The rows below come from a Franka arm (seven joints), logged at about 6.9 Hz.
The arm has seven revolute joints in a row. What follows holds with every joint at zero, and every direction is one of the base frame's. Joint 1 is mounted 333.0 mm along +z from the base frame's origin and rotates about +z. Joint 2 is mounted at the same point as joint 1 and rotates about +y. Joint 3 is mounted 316.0 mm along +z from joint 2 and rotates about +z. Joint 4 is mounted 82.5 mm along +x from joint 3 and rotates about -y. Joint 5 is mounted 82.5 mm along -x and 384.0 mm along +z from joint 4 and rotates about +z. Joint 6 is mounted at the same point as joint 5 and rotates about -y. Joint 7 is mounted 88.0 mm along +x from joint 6 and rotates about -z. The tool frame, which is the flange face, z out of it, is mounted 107.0 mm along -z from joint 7; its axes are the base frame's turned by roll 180.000, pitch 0.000 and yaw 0.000 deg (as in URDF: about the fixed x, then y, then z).
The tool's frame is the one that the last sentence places.
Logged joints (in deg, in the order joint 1, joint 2, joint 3, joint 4, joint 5, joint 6, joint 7), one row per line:
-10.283, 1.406, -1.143, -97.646, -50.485, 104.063, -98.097
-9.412, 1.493, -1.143, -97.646, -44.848, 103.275, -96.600
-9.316, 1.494, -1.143, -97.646, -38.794, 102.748, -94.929
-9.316, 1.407, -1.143, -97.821, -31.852, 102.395, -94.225
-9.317, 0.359, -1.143, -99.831, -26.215, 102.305, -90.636
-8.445, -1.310, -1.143, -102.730, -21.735, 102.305, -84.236
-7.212, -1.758, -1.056, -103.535, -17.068, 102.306, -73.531
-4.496, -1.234, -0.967, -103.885, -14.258, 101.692, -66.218
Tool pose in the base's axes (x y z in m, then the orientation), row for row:
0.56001, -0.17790, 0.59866, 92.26, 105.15, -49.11
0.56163, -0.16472, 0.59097, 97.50, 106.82, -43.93
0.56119, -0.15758, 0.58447, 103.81, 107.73, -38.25
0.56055, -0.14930, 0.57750, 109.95, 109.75, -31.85
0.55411, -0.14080, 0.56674, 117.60, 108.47, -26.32
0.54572, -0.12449, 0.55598, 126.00, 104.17, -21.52
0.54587, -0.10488, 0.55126, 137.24, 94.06, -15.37
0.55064, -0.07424, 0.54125, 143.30, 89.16, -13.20
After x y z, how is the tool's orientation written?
As a rotation vector, in degrees.
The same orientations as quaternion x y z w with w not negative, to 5 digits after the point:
0.59857, 0.68220, -0.31862, 0.27348
0.62472, 0.68443, -0.28147, 0.24910
0.65558, 0.68033, -0.24156, 0.22138
0.68125, 0.68002, -0.19734, 0.18581
0.71652, 0.66089, -0.16036, 0.15526
0.75749, 0.62625, -0.12937, 0.13143
0.81616, 0.55937, -0.09140, 0.11244
0.84279, 0.52438, -0.07763, 0.09334

